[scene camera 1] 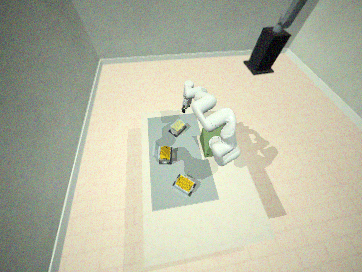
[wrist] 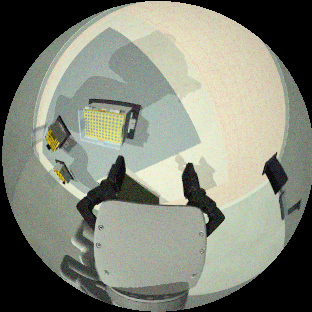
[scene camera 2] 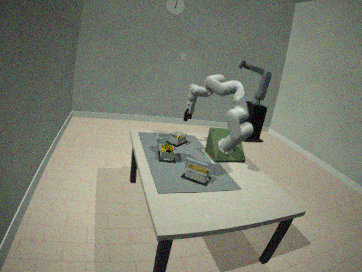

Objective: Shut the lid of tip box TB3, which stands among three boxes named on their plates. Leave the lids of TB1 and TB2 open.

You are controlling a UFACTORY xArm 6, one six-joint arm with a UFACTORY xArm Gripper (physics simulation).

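Places are measured from the arm's base along level axes (x left, y down, z back), in millimetres.
Pixels of known places: gripper, fingertip midpoint: (scene camera 1: 185, 109) (wrist: 154, 165) (scene camera 2: 187, 119); arm's base, link origin: (scene camera 2: 225, 146).
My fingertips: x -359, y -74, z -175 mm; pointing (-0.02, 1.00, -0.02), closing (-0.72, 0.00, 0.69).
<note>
For each thing: its top centre in the pictures, then the offset to it from my fingertips. Level surfaces: height alone.
- far tip box, top centre: (wrist: 97, 133) (scene camera 2: 179, 133) (scene camera 1: 178, 125) dx +102, dy +84, dz -90 mm
- middle tip box, top centre: (wrist: 48, 142) (scene camera 2: 168, 146) (scene camera 1: 165, 152) dx +340, dy +87, dz -261 mm
- blue-grey mat, surface height: dy +162 mm
- pale table, surface height: dy +165 mm
The far tip box (scene camera 1: 178, 127) (scene camera 2: 178, 139) (wrist: 104, 126) has yellow tips under a clear lid, which looks shut. The middle tip box (scene camera 1: 165, 153) (scene camera 2: 167, 152) (wrist: 56, 136) seems to have its clear lid upright. The front tip box (scene camera 1: 185, 184) (scene camera 2: 198, 173) (wrist: 62, 171) has its clear lid standing open along its back in scene camera 2. The name plates cannot be read, so which box is TB3 cannot be told. My gripper (scene camera 1: 184, 110) (scene camera 2: 187, 117) (wrist: 154, 165) is open and empty, raised above and beyond the far box, touching none.
The boxes stand on a blue-grey mat (scene camera 1: 160, 198) (scene camera 2: 172, 185) (wrist: 165, 140) on the pale table (scene camera 1: 200, 235) (scene camera 2: 210, 215). My arm's base stands by a green block (scene camera 1: 205, 143) (scene camera 2: 215, 151) (wrist: 137, 190) at the right. A black pedestal (scene camera 1: 268, 50) (scene camera 2: 256, 120) (wrist: 275, 174) stands behind the table.
</note>
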